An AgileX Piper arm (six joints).
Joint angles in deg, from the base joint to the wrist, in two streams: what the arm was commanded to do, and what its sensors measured. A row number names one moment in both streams.
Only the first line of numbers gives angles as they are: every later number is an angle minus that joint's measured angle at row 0.
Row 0, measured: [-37.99, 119.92, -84.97, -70.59, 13.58, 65.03]
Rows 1 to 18, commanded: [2.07, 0.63, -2.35, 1.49, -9.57, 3.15]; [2.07, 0.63, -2.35, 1.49, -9.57, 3.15]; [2.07, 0.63, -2.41, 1.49, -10.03, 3.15]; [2.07, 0.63, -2.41, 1.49, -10.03, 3.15]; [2.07, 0.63, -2.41, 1.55, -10.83, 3.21]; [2.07, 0.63, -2.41, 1.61, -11.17, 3.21]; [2.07, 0.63, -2.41, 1.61, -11.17, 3.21]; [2.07, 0.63, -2.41, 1.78, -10.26, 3.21]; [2.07, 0.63, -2.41, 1.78, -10.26, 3.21]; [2.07, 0.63, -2.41, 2.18, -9.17, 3.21]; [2.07, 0.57, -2.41, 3.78, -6.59, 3.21]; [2.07, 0.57, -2.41, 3.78, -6.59, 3.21]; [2.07, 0.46, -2.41, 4.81, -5.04, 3.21]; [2.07, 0.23, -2.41, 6.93, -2.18, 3.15]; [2.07, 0.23, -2.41, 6.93, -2.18, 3.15]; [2.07, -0.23, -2.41, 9.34, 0.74, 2.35]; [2.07, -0.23, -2.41, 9.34, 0.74, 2.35]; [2.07, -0.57, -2.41, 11.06, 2.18, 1.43]
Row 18, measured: [0.40, 0.46, -1.09, 6.53, 3.26, 0.80]
